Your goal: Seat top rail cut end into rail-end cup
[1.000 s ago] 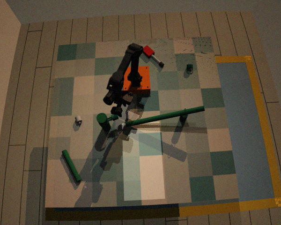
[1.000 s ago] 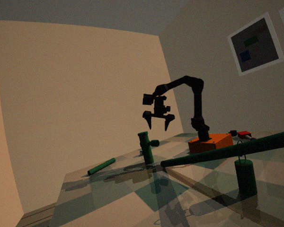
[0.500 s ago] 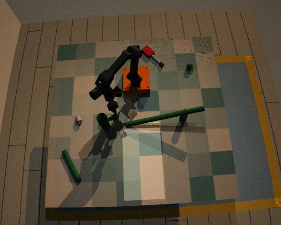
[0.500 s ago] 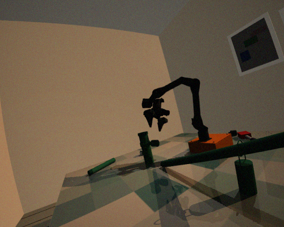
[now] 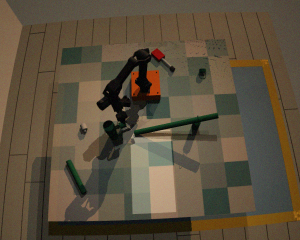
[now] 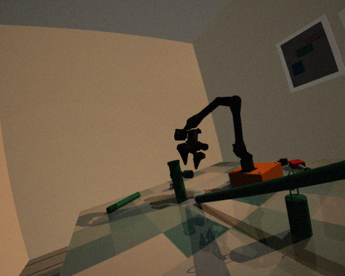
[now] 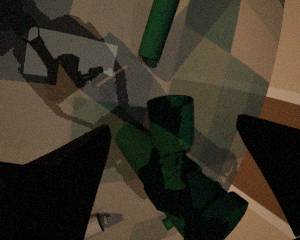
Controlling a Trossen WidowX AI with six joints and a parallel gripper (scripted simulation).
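My gripper tip is now 30 mm short of the green rail-end cup, 30 mm above it and 20 mm to the left of it. Also, from my gripper tip: small white piece (280 mm to the right, 140 mm below); then short green post (470 mm to the left, 50 mm below, 10 mm ahead); then green tube (320 mm to the right, 320 mm ahead, 140 mm below).
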